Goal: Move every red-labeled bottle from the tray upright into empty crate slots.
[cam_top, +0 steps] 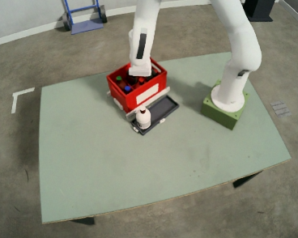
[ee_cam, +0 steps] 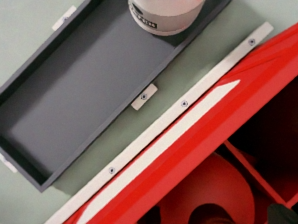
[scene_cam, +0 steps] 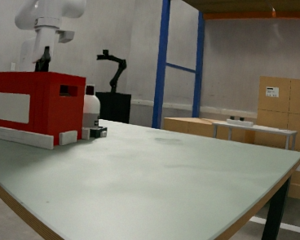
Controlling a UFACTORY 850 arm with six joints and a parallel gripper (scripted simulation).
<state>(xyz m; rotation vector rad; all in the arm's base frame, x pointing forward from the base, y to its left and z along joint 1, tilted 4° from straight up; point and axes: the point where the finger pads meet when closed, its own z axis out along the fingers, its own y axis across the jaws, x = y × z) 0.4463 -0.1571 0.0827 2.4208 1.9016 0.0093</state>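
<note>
My gripper is now 70 mm above the red-capped bottle. Round my hand: white bottle (180 mm to the left, 80 mm below, 20 mm ahead); then red crate (80 mm below, 40 mm to the right, 20 mm ahead); then dark grey tray (150 mm below, 130 mm to the left, 50 mm behind).
</note>
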